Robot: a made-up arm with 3 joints. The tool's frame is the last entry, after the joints. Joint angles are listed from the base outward.
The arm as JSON. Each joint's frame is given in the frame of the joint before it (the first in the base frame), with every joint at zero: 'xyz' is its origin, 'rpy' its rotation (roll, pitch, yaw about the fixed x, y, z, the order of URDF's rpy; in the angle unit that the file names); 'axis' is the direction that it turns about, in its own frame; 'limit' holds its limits. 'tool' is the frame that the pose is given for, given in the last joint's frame.
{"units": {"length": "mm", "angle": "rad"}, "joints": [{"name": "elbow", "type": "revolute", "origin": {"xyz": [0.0, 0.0, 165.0], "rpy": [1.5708, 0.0, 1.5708]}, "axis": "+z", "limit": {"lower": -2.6, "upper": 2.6}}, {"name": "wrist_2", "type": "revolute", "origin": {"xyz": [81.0, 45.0, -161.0], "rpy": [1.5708, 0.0, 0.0]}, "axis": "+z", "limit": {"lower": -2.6, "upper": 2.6}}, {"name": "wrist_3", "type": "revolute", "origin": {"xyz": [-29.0, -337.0, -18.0], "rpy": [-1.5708, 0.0, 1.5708]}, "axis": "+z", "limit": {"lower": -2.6, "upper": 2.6}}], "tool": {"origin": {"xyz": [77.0, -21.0, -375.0], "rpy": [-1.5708, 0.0, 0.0]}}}
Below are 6 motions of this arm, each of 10 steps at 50 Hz.
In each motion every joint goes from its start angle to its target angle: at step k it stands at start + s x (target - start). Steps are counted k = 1, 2, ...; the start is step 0. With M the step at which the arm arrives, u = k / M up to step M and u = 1 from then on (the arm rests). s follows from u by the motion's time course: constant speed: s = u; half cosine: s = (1 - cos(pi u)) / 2; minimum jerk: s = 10 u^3 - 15 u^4 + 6 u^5.
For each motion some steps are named. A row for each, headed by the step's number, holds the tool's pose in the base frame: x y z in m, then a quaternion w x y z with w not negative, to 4 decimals.
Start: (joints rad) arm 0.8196 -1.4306 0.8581
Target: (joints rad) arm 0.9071 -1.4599 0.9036
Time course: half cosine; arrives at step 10
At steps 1, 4, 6, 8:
1: -0.5413 -0.1735 0.1364 0.5198 0.5246 -0.5264 0.4213
4: -0.5393 -0.1761 0.1290 0.5053 0.5350 -0.5361 0.4134
6: -0.5373 -0.1784 0.1217 0.4912 0.5448 -0.5453 0.4057
8: -0.5357 -0.1800 0.1157 0.4796 0.5526 -0.5526 0.3992

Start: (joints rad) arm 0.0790 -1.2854 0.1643
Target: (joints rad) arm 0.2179 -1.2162 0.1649
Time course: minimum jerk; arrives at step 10
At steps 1, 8, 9, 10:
1: -0.5656 -0.0727 0.2142 0.7953 0.0811 -0.0896 0.5940
8: -0.5744 -0.0526 0.2100 0.8074 0.1325 -0.1269 0.5608
9: -0.5748 -0.0515 0.2099 0.8079 0.1352 -0.1288 0.5590
10: -0.5749 -0.0514 0.2099 0.8080 0.1357 -0.1291 0.5586

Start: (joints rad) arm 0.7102 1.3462 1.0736
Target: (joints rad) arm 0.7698 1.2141 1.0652
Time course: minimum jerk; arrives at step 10
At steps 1, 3, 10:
1: 0.1131 0.2495 0.5390 0.7411 -0.0648 -0.1887 -0.6411
3: 0.1059 0.2502 0.5448 0.7451 -0.0552 -0.1908 -0.6367
10: 0.0650 0.2506 0.5752 0.7646 -0.0028 -0.2020 -0.6121

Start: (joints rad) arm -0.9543 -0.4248 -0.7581
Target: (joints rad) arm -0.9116 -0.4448 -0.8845
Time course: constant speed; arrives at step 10
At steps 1, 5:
1: -0.5740 0.1543 -0.0606 0.7690 -0.4850 0.4165 0.0065
5: -0.5788 0.1537 -0.0553 0.7609 -0.4796 0.4371 0.0013

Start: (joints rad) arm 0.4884 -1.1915 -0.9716
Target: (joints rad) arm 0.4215 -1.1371 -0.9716
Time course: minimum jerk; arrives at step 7
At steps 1, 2, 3, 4, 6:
1: -0.5977 -0.0641 0.1170 0.7738 -0.0775 0.2558 0.5743
2: -0.5988 -0.0620 0.1188 0.7747 -0.0791 0.2595 0.5711
3: -0.6007 -0.0579 0.1222 0.7765 -0.0819 0.2663 0.5652
4: -0.6028 -0.0529 0.1259 0.7785 -0.0852 0.2743 0.5580
6: -0.6054 -0.0462 0.1306 0.7811 -0.0896 0.2845 0.5485

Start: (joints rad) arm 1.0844 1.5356 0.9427
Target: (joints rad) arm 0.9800 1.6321 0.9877
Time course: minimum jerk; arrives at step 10
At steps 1, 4, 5, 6, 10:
1: 0.1754 0.0722 0.5426 0.7117 0.0599 0.0393 -0.6988
4: 0.1837 0.0789 0.5323 0.7072 0.0347 0.0320 -0.7055
5: 0.1886 0.0826 0.5261 0.7042 0.0198 0.0276 -0.7092
6: 0.1933 0.0860 0.5199 0.7010 0.0050 0.0231 -0.7128
10: 0.2013 0.0913 0.5088 0.6948 -0.0208 0.0153 -0.7188

